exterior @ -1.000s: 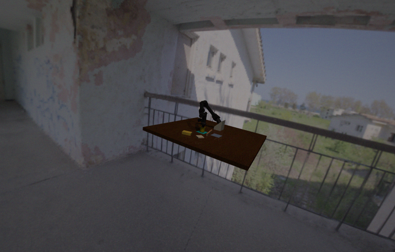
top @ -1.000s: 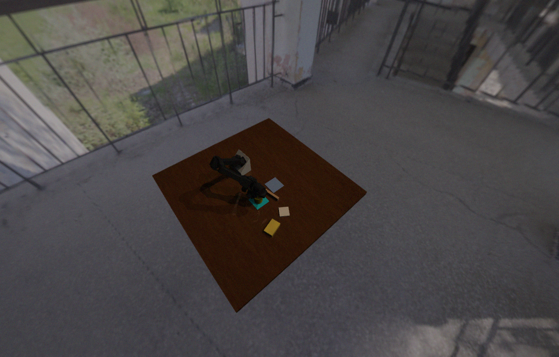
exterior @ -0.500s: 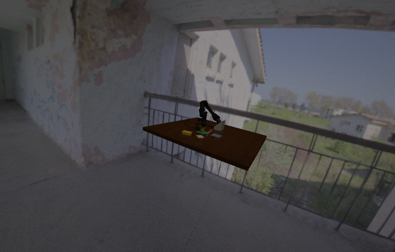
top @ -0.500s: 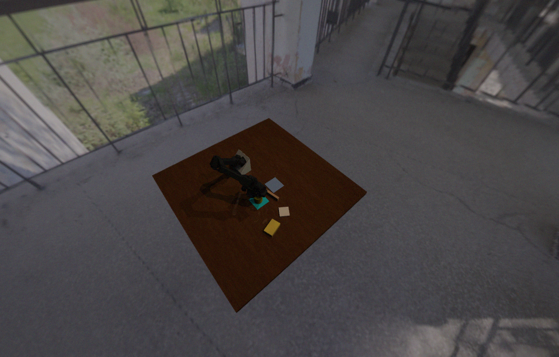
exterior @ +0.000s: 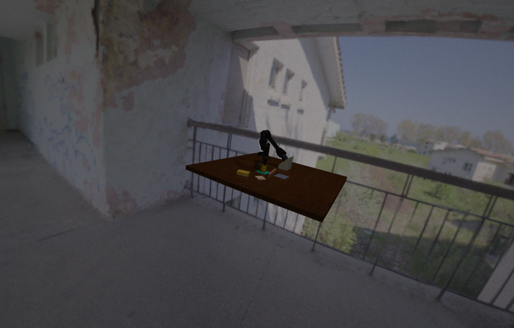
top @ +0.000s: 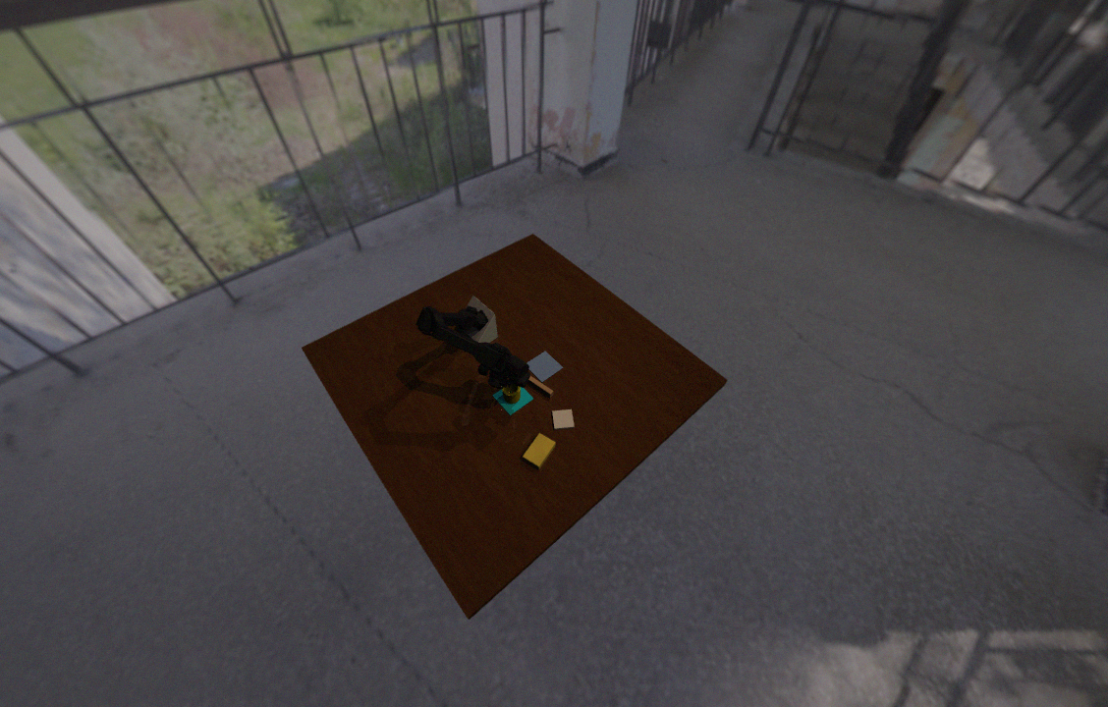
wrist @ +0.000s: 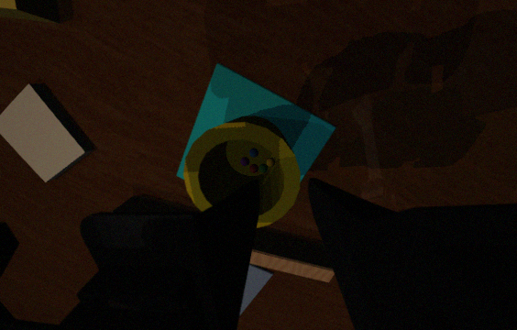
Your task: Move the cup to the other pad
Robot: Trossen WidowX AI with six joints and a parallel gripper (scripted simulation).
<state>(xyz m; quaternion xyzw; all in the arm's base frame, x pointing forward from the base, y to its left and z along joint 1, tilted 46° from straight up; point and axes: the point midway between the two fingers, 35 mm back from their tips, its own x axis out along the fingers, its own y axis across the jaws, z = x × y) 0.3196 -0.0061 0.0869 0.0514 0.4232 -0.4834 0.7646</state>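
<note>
Right now the yellow cup is 2 cm ahead of my gripper tip, 1 cm to the left of it and 4 cm below it. The rest, counted from my gripper tip: wooden bar 1 cm behind, 11 cm to the left, 6 cm below; then teal pad 2 cm ahead, 2 cm to the left, 8 cm below.
</note>
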